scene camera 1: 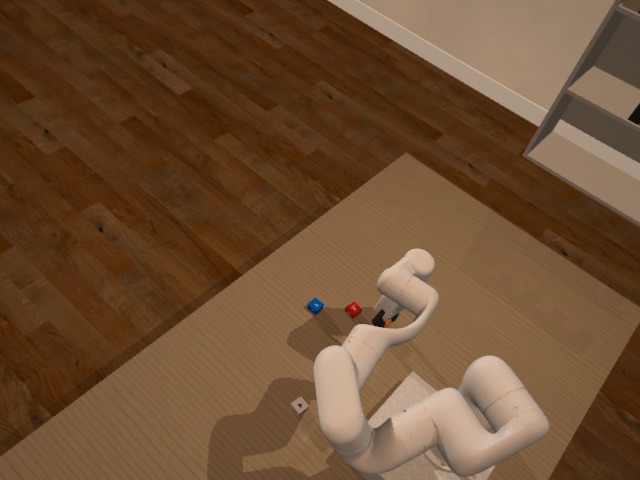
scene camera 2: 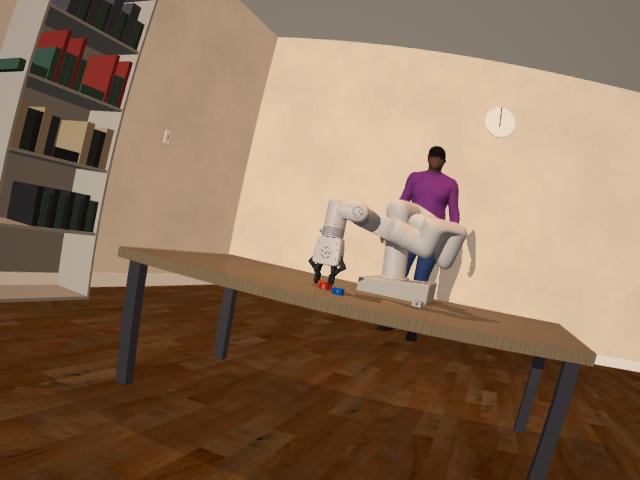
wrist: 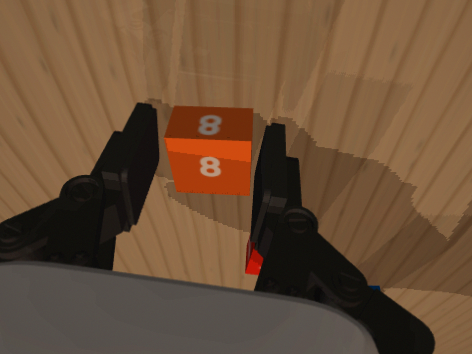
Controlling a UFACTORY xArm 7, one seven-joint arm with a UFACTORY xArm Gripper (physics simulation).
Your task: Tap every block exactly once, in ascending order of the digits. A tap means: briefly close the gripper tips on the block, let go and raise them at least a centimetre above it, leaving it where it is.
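An orange block marked 8 sits on the table between my fingertips. My gripper is partly open, low over the table. In the wrist view, a gap shows between the left finger and the block; the right finger is very close to it, and contact there is unclear. A red block is beside it, mostly hidden by the right finger in the wrist view. A blue block lies farther out. A white block stands apart from the others.
The arm's base stands on the table, near the white block. The raised arm links hang over the table between the base and the gripper. A person stands behind the table. A bookshelf is at the left.
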